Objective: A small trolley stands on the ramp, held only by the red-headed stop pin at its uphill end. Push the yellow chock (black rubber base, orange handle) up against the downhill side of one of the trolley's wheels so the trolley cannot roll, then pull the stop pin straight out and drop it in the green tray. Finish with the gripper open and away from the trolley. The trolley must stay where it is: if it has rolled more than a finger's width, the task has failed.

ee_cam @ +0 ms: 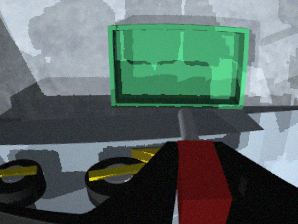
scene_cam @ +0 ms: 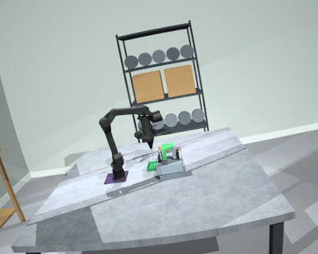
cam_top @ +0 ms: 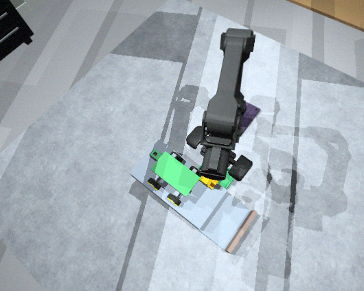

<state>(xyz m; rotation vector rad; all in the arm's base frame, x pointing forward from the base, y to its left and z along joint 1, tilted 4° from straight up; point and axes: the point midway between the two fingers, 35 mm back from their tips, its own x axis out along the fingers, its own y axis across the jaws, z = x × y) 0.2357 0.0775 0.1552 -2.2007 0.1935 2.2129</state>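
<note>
Now: gripper tip 140 mm above the green tray and 10 mm past it. From my gripper tip the other things lie so: stop pin: right at my gripper tip; yellow chock: 50 mm below, 50 mm ahead; green-topped trolley: 100 mm ahead, 90 mm to the right, 20 mm below.
</note>
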